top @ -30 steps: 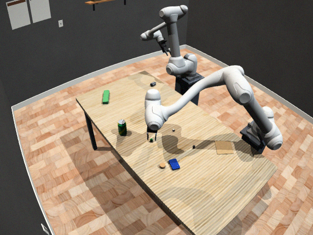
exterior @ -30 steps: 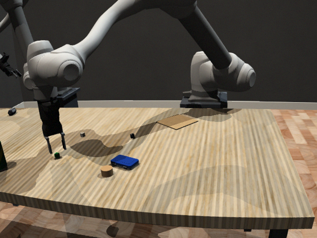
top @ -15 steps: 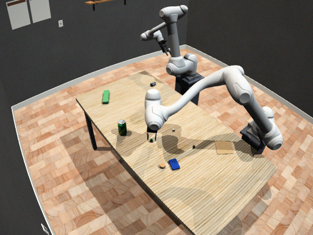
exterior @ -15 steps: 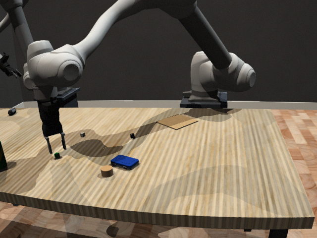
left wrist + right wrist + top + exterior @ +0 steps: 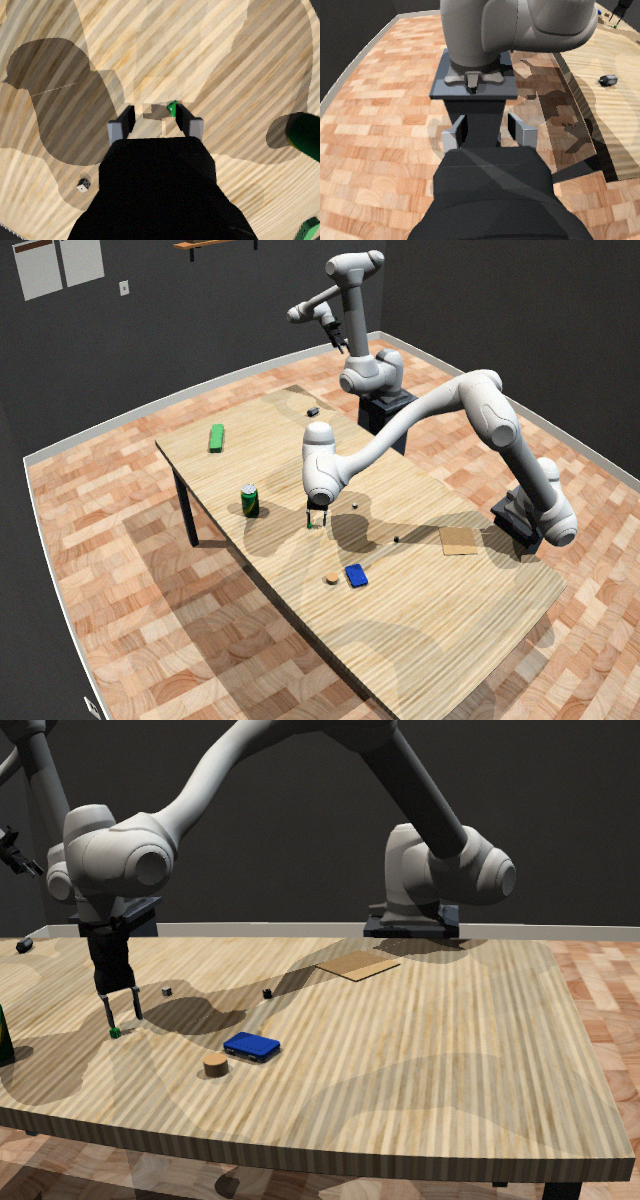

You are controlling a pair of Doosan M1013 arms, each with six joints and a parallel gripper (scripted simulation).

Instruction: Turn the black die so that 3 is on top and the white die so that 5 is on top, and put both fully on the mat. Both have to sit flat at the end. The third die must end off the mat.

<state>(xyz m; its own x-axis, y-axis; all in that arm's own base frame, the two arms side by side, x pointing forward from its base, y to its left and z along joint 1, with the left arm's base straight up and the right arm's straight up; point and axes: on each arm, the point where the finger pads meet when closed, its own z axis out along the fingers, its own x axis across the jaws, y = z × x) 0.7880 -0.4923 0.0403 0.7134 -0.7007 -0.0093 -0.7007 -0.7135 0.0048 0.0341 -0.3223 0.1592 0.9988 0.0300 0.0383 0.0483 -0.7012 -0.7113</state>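
Right now the green die is 2 cm ahead of my left hand, 1 cm to the right of it and 3 cm below it. Round my left hand: black die 22 cm behind, 20 cm to the left, 3 cm below; blue case 27 cm to the left, 3 cm below; white die 19 cm behind, 3 cm to the right, 3 cm below.
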